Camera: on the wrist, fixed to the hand. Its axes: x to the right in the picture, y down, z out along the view.
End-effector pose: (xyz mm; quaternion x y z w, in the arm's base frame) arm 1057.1 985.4 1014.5 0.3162 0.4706 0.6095 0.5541
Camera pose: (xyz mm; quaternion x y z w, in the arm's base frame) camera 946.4 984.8 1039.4 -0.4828 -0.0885 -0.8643 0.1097
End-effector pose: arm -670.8 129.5 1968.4 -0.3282 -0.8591 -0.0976 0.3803
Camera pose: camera -583.6 149.0 2038.4 -0.8682 -0.2876 0.1492 0.3757
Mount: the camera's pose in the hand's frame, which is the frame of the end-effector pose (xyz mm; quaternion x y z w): 16.6 64.8 -91.7 -0.0506 0.0797 0.7450 0.6604
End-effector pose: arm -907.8 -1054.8 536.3 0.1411 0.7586 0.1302 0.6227
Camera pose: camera -997.5 -990.5 562.9 0.6164 0.4389 0.5995 0.2609
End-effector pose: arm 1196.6 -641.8 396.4 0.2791 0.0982 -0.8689 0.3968
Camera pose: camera 1273.4 -659.5 314.7 0.3066 -0.0675 -0.2510 0.9157
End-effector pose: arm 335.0 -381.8 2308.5 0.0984 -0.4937 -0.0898 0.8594
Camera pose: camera 426.4 -316.1 2293.8 -0.3391 -0.3263 0.5638 0.6787
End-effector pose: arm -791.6 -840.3 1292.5 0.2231 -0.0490 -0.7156 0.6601
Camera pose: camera -697.1 -843.8 1229.8 0.1345 -0.1097 0.0345 0.9842
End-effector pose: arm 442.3 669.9 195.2 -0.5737 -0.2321 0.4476 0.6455
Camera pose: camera 504.8 631.2 108.7 -0.6201 0.3029 0.7190 0.0823
